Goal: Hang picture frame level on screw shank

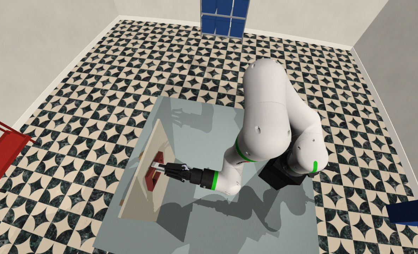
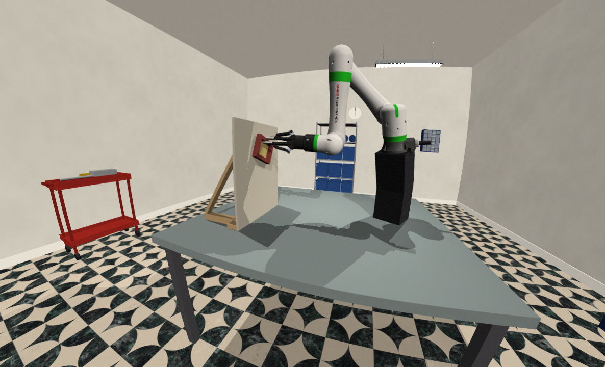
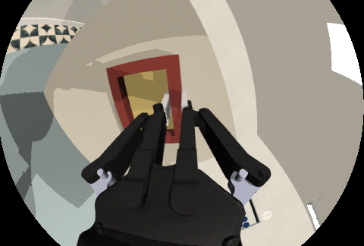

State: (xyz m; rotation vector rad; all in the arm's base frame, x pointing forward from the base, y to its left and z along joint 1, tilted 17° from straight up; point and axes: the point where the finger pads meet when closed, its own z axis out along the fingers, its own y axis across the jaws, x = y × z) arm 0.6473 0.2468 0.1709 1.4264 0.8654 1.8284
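Right now my hand is 5 cm above the red picture frame, 3 cm short of it and 2 cm to the right of it. Also, from my hand: beige board 18 cm below, 5 cm ahead, 2 cm to the left.
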